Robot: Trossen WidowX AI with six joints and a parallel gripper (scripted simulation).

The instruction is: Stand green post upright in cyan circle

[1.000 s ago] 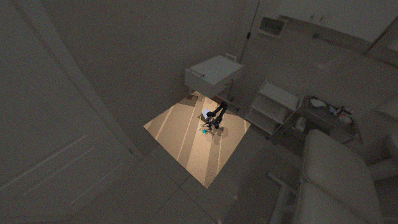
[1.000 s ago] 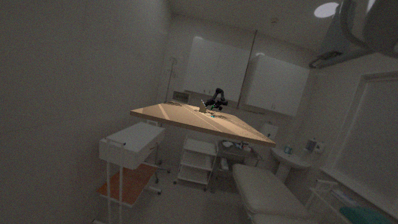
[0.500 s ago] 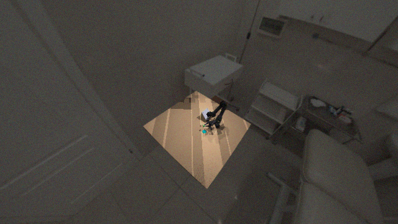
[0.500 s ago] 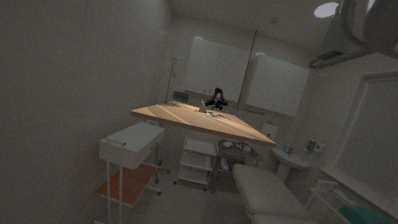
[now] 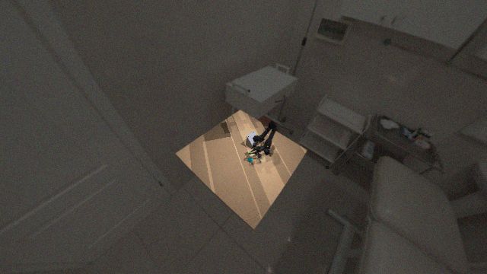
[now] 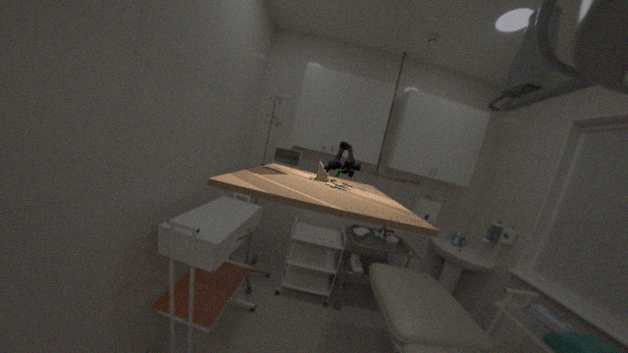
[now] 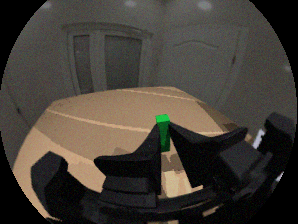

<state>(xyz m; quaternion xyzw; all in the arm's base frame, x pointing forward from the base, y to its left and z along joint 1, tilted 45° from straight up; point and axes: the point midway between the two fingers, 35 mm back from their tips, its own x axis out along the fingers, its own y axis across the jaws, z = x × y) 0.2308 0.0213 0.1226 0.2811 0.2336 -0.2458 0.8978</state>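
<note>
Right now the cyan circle is 150 mm below my gripper tip, 20 mm to the left of it and 10 mm behind it. From my gripper tip the other things lie so: green post: 20 mm below, 10 mm behind.
</note>
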